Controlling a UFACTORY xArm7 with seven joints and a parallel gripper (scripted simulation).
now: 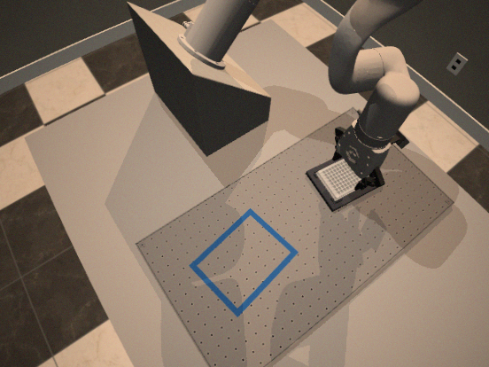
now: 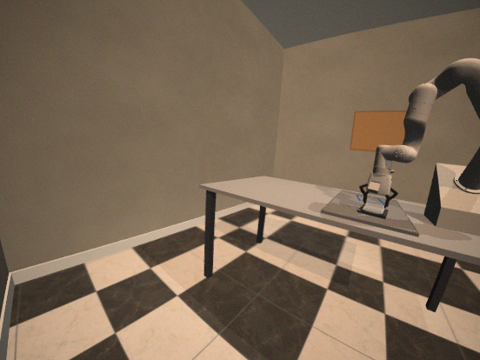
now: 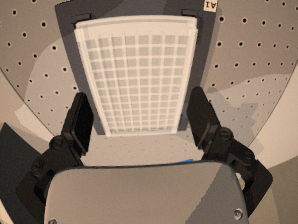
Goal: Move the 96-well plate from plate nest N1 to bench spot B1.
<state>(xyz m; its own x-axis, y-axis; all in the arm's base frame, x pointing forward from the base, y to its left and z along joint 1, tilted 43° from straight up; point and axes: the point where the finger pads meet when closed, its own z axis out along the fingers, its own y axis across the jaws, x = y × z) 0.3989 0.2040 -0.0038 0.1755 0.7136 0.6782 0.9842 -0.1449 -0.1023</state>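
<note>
The white 96-well plate is 30 mm below my hand. From my hand the other things lie so: plate nest: 40 mm below.
</note>
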